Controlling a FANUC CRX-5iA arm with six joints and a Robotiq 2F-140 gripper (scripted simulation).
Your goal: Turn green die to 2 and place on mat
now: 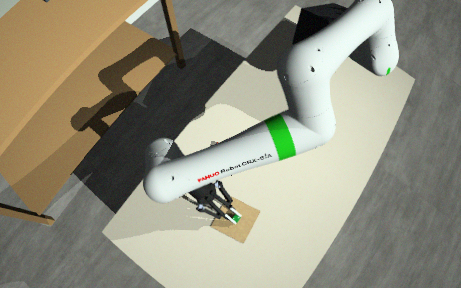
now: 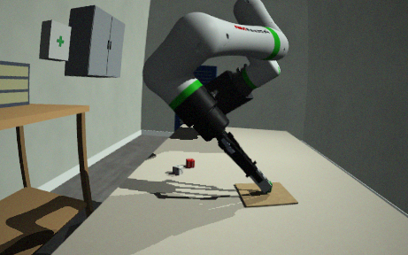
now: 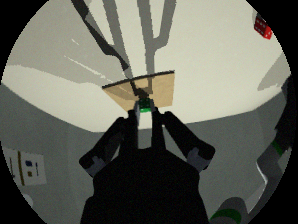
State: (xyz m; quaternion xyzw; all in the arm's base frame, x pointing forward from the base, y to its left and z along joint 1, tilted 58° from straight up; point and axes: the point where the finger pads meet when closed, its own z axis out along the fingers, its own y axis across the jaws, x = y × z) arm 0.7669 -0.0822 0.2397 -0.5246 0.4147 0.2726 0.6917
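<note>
Now: hand 20 mm to the right of the green die and 20 mm above it. Also, from my hand: red die 230 mm to the right, 160 mm behind, 30 mm below; then mat 40 mm below, 20 mm to the left; then grey die 250 mm to the right, 80 mm behind, 30 mm below.
</note>
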